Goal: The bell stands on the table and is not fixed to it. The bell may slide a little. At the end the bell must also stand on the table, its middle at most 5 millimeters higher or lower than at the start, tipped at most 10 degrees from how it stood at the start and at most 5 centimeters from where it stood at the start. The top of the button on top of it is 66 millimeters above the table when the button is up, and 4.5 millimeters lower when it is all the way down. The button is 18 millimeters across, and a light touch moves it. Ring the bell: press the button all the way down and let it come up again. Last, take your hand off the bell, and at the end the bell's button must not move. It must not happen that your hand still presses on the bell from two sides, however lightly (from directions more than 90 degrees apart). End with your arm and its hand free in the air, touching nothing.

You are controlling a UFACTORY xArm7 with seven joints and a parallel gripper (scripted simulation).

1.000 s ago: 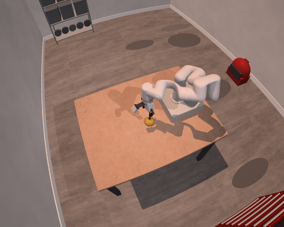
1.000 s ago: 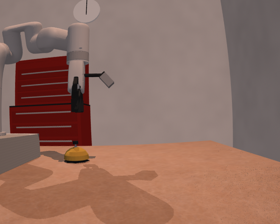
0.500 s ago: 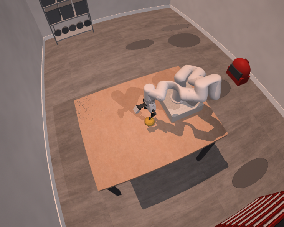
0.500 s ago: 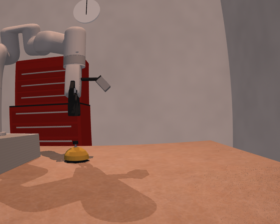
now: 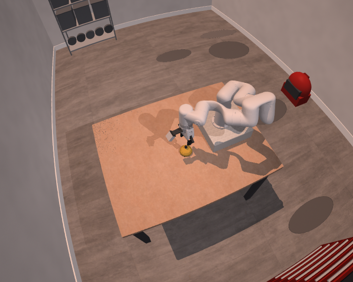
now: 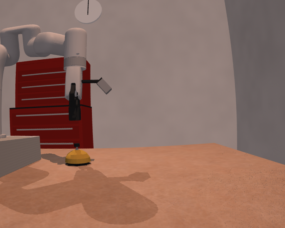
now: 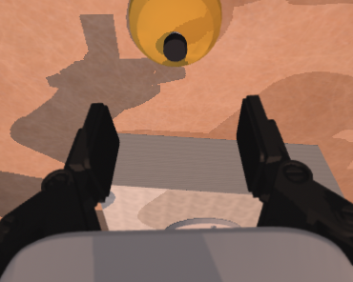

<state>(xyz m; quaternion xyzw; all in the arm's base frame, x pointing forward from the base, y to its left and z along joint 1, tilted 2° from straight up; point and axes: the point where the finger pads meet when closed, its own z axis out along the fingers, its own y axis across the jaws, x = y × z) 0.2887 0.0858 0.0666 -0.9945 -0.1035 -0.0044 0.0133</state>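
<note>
The small button is 10 cm below my hand. Also, from my hand: yellow bell 11 cm below.
</note>
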